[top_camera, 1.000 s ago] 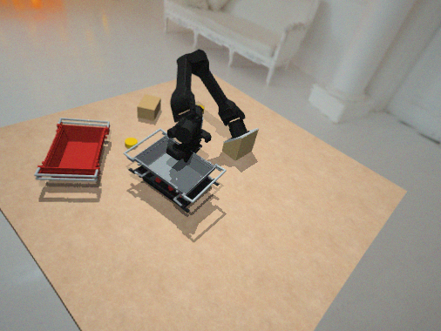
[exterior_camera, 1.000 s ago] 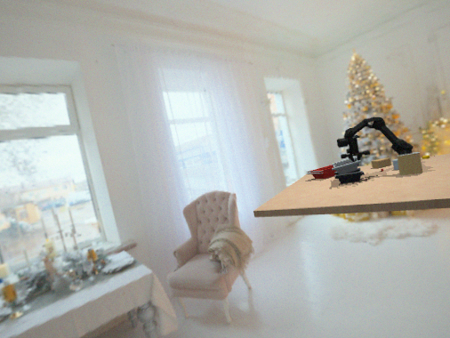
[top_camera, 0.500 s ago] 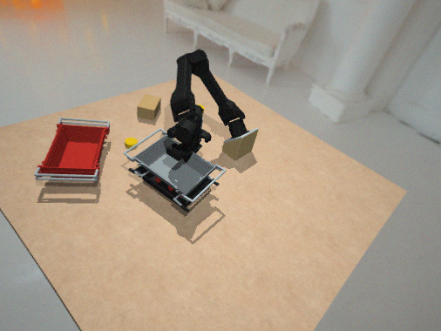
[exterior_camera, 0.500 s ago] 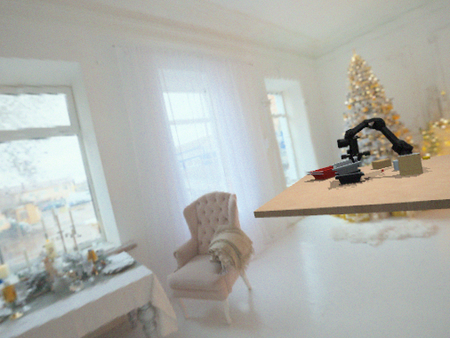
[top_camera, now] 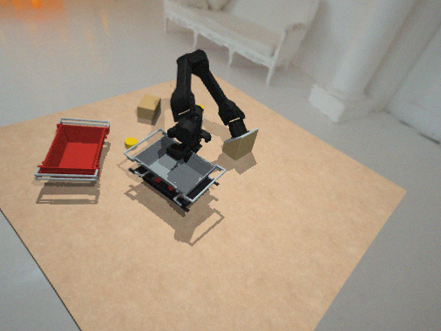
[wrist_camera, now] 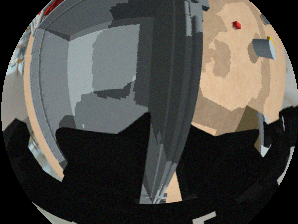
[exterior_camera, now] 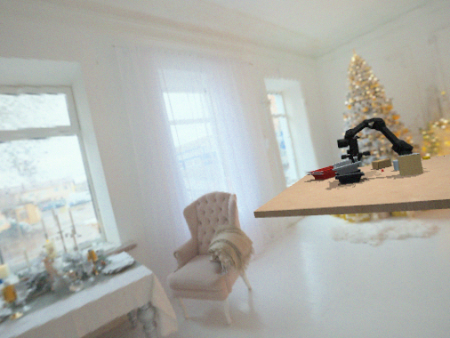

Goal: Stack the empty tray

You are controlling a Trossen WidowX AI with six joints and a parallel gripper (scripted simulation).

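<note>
The grey tray is 7 cm ahead of my gripper tip, 2 cm to the left of it and 2 cm above it. From my gripper tip the other things lie so: cardboard box 46 cm to the right, 11 cm behind, 6 cm below; then small red block 23 cm to the right, 13 cm behind, 9 cm below.
</note>
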